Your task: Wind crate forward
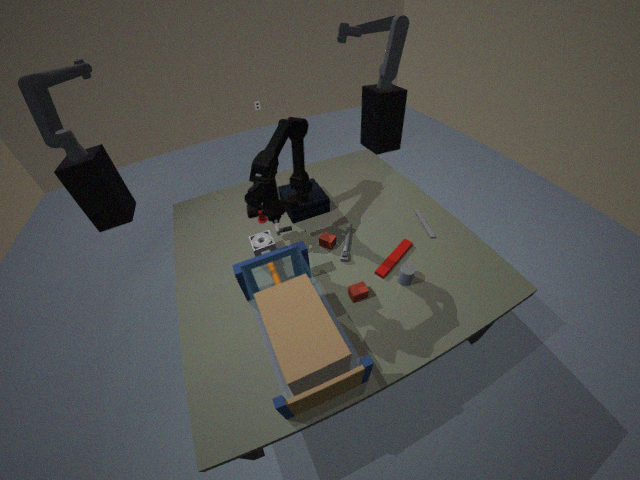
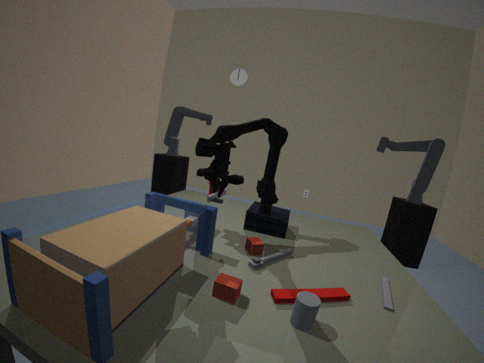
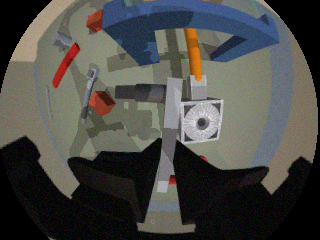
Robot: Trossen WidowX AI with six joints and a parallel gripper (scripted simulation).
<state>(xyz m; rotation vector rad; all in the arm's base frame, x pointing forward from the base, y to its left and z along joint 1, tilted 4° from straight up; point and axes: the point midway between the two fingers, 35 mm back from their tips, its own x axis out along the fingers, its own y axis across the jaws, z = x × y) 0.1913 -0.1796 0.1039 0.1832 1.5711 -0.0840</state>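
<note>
Now: gripper tip 5 cm past the red knob, 3 cm to the left of it and 2 cm below it. The rest, counted from my gripper tip: hand winch: 13 cm below, 8 cm to the right, 3 cm behind; winch handle: 1 cm to the right, 1 cm behind, 1 cm above; red bar: 40 cm to the left, 25 cm ahead, 15 cm below.
</note>
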